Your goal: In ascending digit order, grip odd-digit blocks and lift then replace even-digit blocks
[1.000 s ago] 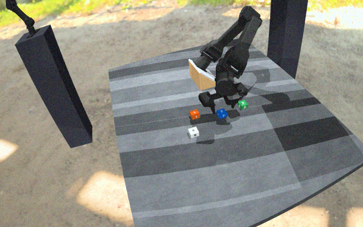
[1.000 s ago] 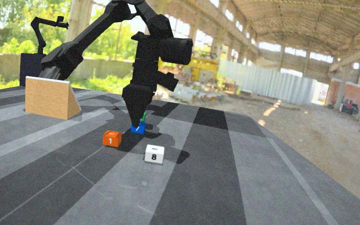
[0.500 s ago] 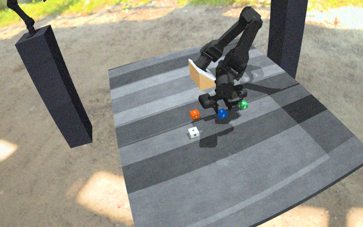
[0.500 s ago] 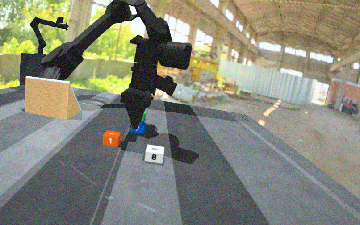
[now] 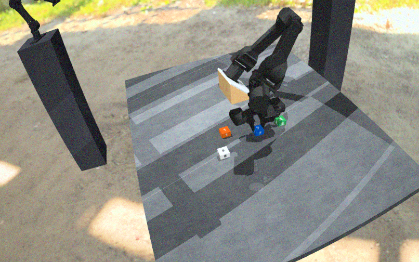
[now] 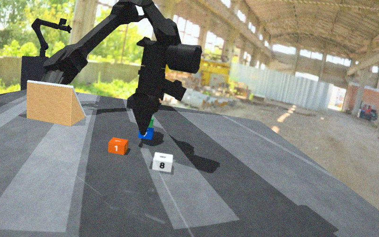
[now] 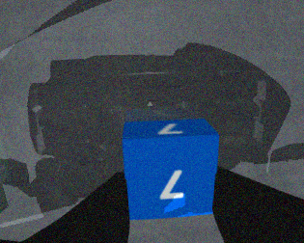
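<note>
The blue block marked 7 lies 10 mm ahead of my gripper tip. From my gripper tip the other things lie so: white block marked 8: 150 mm to the right, 60 mm ahead; green block: 100 mm to the left, 10 mm behind; orange block marked 1: 110 mm to the right, 30 mm behind.
</note>
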